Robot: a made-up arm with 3 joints.
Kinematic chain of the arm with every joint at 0, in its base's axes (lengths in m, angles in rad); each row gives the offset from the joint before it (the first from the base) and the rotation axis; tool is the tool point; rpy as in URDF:
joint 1: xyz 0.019 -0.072 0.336 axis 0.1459 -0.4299 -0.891
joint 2: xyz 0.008 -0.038 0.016 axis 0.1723 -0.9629 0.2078
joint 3: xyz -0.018 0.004 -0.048 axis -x
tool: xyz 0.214 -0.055 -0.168 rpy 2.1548 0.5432 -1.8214
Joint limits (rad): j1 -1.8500..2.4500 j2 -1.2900..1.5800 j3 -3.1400..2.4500
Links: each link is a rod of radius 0.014 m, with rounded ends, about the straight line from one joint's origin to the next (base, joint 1, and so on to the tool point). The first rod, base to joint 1, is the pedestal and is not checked.
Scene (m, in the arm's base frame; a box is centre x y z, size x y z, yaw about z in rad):
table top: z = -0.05
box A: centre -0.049 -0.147 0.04 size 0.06 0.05 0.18 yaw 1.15
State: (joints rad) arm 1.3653 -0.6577 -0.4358
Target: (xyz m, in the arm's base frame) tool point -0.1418 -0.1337 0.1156
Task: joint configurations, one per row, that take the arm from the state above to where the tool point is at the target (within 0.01 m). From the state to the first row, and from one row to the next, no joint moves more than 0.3 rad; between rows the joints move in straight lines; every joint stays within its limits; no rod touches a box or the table.
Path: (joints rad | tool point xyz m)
1: 1.4985 -0.4998 -0.2118 | 0.1003 -0.2216 0.0966
2: 1.6318 -0.3419 0.0122 | 0.0585 -0.2666 0.1140
3: 1.7650 -0.1840 0.2362 | 0.0011 -0.2962 0.1364
4: 1.7899 -0.2599 0.4764 | -0.0392 -0.2767 0.1225
5: 1.8147 -0.3358 0.7165 | -0.0773 -0.2576 0.1201
6: 1.8396 -0.4117 0.9567 | -0.1111 -0.2413 0.1280
7: 1.8645 -0.4876 1.1968 | -0.1388 -0.2298 0.1442
8: 2.0613 -0.7771 1.4616 | -0.1510 -0.1737 0.1273
9: 2.2581 -1.0666 1.7265 | -0.1418 -0.1337 0.1156

